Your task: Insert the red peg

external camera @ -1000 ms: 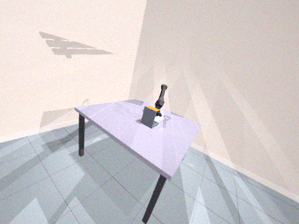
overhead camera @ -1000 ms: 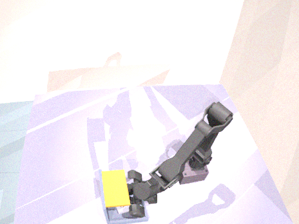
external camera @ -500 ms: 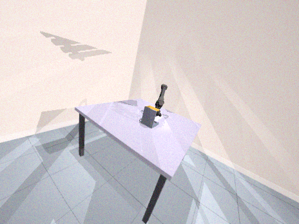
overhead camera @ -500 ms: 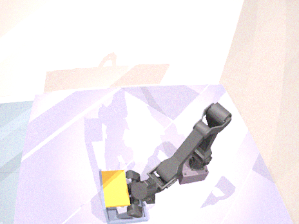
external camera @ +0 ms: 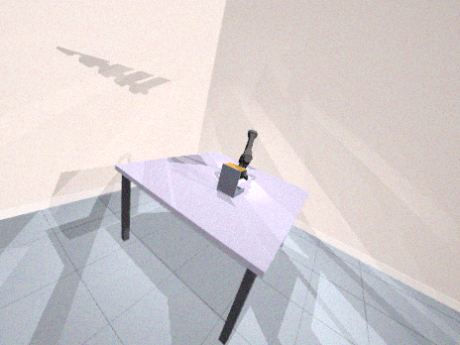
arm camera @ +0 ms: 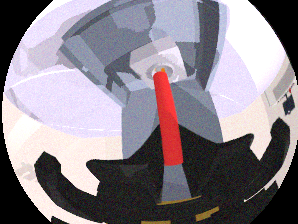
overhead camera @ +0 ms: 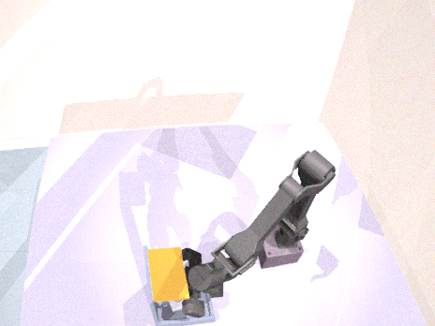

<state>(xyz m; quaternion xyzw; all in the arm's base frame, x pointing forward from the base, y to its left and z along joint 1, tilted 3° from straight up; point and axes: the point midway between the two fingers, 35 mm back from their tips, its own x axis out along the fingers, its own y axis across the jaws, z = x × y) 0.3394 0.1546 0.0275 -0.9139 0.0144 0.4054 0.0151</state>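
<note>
Now: gripper tip 3 cm past the box floor and 9 cm above it. Round my gripper tip: red peg: 3 cm behind; orange roof: 12 cm above.
</note>
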